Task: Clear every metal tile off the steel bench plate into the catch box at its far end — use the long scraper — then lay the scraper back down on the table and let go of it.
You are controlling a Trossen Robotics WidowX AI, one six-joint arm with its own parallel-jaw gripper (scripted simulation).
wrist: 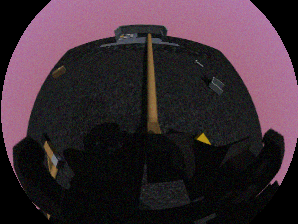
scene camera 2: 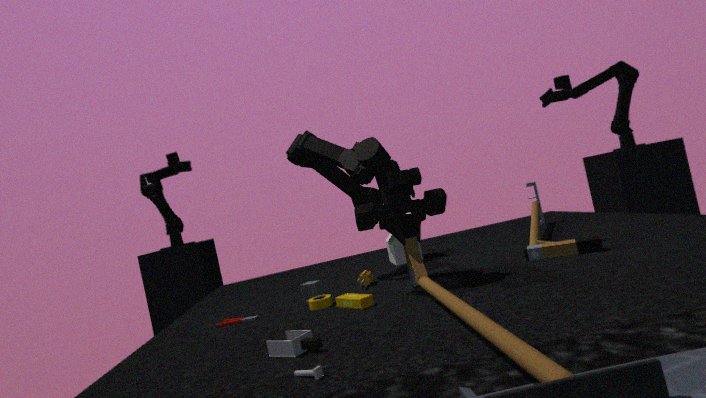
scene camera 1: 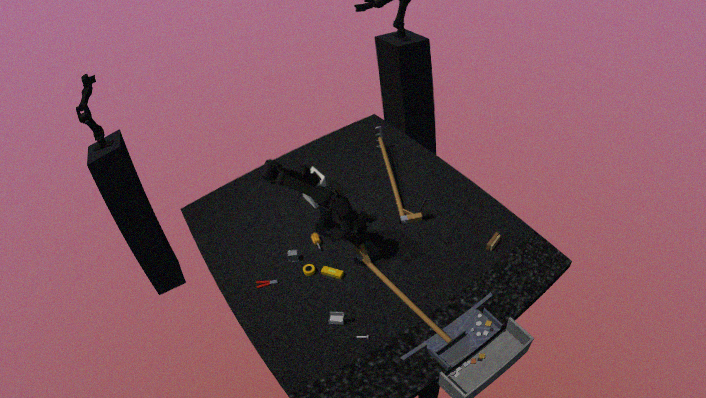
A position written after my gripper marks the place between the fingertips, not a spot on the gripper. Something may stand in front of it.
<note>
I see my gripper (scene camera 2: 412, 242) and a long scraper (scene camera 1: 362, 256).
My gripper shows as well in the wrist view (wrist: 157, 132).
</note>
